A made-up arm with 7 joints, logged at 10 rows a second.
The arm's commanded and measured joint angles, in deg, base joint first. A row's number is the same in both.
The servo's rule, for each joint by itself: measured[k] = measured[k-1] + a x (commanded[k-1-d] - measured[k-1]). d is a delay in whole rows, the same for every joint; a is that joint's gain. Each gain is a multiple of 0.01, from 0.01 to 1. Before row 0 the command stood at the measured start. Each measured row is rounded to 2 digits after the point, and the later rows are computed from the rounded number. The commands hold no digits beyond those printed.
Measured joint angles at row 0:
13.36, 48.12, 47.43, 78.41, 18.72, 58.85, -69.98
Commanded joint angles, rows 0 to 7:
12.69, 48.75, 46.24, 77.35, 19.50, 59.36, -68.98
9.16, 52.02, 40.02, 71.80, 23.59, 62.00, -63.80
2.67, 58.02, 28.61, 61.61, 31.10, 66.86, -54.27
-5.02, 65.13, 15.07, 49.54, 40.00, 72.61, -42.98
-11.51, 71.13, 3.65, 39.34, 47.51, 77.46, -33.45
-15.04, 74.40, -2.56, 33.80, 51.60, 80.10, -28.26
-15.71, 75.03, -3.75, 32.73, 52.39, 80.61, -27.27
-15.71, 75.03, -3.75, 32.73, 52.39, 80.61, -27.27
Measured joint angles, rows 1 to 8:
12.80, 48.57, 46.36, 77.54, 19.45, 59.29, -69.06
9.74, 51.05, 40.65, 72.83, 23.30, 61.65, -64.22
3.80, 56.07, 29.81, 63.63, 30.55, 66.18, -55.07
-3.61, 62.59, 16.54, 52.08, 39.34, 71.77, -43.95
-10.25, 68.74, 4.94, 41.63, 46.94, 76.72, -34.29
-14.27, 72.82, -1.81, 35.21, 51.27, 79.66, -28.74
-15.48, 74.41, -3.56, 33.18, 52.31, 80.49, -27.39
-15.67, 74.86, -3.73, 32.81, 52.38, 80.59, -27.28
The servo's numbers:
d 0
a 0.84 0.72 0.90 0.82 0.93 0.87 0.92

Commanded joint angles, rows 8 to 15:
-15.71, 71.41, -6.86, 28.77, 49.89, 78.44, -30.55
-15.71, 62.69, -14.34, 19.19, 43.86, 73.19, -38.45
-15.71, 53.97, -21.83, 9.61, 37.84, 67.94, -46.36
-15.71, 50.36, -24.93, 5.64, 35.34, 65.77, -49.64
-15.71, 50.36, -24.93, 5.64, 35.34, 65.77, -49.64
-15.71, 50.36, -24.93, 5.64, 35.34, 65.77, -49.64
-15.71, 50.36, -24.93, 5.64, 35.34, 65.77, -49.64
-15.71, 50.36, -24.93, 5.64, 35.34, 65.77, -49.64
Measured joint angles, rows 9 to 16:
-15.70, 72.38, -6.55, 29.50, 50.06, 78.72, -30.29
-15.71, 65.40, -13.56, 21.05, 44.29, 73.91, -37.80
-15.71, 57.17, -21.00, 11.67, 38.29, 68.72, -45.68
-15.71, 52.27, -24.54, 6.73, 35.55, 66.15, -49.32
-15.71, 50.89, -24.89, 5.84, 35.35, 65.82, -49.61
-15.71, 50.51, -24.93, 5.68, 35.34, 65.78, -49.64
-15.71, 50.40, -24.93, 5.65, 35.34, 65.77, -49.64
-15.71, 50.37, -24.93, 5.64, 35.34, 65.77, -49.64

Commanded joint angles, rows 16 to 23:
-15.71, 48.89, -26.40, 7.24, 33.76, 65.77, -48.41
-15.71, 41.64, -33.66, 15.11, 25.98, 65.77, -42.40
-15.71, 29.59, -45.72, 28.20, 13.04, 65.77, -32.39
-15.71, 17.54, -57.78, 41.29, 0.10, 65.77, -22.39
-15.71, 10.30, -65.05, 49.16, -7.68, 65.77, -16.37
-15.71, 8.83, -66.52, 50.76, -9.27, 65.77, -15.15
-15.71, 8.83, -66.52, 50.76, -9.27, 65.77, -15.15
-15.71, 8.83, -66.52, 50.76, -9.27, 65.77, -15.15
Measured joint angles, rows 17 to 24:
-15.71, 49.30, -26.25, 6.95, 33.87, 65.77, -48.51
-15.71, 43.78, -32.92, 13.64, 26.53, 65.77, -42.89
-15.71, 33.56, -44.44, 25.58, 13.98, 65.77, -33.23
-15.71, 22.03, -56.45, 38.46, 1.07, 65.77, -23.26
-15.71, 13.58, -64.19, 47.23, -7.07, 65.77, -16.92
-15.71, 10.16, -66.29, 50.12, -9.12, 65.77, -15.29
-15.71, 9.20, -66.50, 50.64, -9.26, 65.77, -15.16
-15.71, 8.93, -66.52, 50.74, -9.27, 65.77, -15.15

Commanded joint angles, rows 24 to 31:
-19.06, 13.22, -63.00, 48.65, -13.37, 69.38, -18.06
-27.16, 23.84, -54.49, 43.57, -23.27, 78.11, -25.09
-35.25, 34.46, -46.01, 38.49, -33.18, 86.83, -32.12
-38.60, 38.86, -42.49, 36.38, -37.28, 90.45, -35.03
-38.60, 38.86, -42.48, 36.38, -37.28, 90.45, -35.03
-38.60, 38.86, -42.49, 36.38, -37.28, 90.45, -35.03
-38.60, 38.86, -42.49, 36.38, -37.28, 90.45, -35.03
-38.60, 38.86, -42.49, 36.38, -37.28, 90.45, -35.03
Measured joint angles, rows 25 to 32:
-18.52, 12.02, -63.35, 49.03, -13.08, 68.91, -17.83
-25.78, 20.53, -55.38, 44.55, -22.56, 76.91, -24.51
-33.73, 30.56, -46.95, 39.58, -32.44, 85.54, -31.51
-37.82, 36.54, -42.94, 36.96, -36.94, 89.81, -34.75
-38.48, 38.21, -42.53, 36.48, -37.26, 90.37, -35.01
-38.58, 38.68, -42.49, 36.40, -37.28, 90.44, -35.03
-38.60, 38.81, -42.49, 36.38, -37.28, 90.45, -35.03
-38.60, 38.85, -42.49, 36.38, -37.28, 90.45, -35.03

